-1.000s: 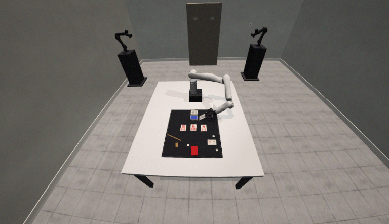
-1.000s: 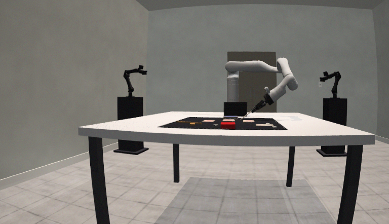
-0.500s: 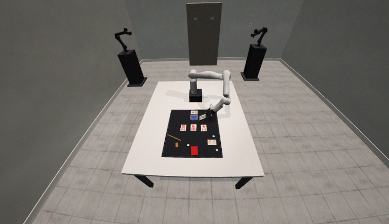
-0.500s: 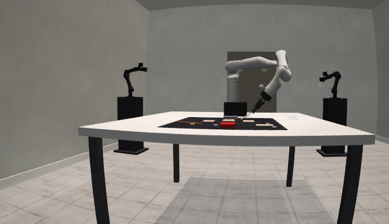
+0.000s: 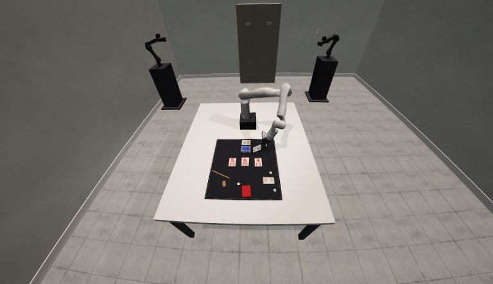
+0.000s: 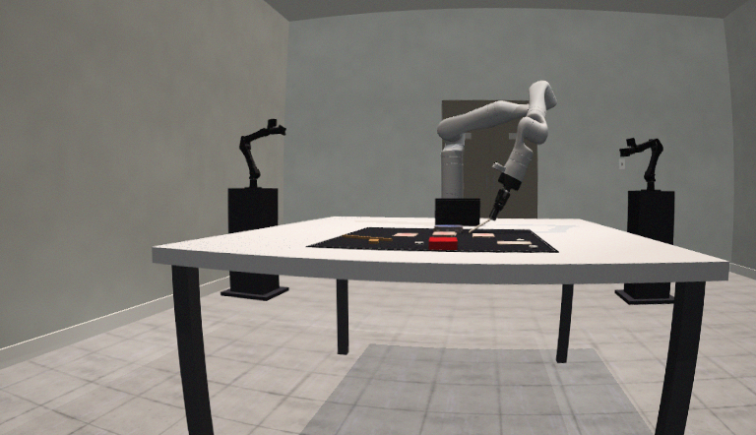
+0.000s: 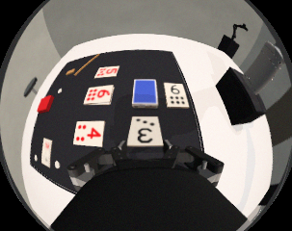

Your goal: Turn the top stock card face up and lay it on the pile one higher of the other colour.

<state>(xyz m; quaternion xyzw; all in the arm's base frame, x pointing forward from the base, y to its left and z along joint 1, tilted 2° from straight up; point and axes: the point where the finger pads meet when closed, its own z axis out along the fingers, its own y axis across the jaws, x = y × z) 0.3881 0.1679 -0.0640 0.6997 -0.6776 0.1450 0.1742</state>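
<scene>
My hand is 4 cm to the left of the blue-backed card and 3 cm above it. Round my hand: black mat: 17 cm ahead, 16 cm to the right, 7 cm below; black 6 card: 9 cm behind, 15 cm to the right, 5 cm below; red block: 43 cm ahead, 13 cm to the right, 5 cm below.
</scene>
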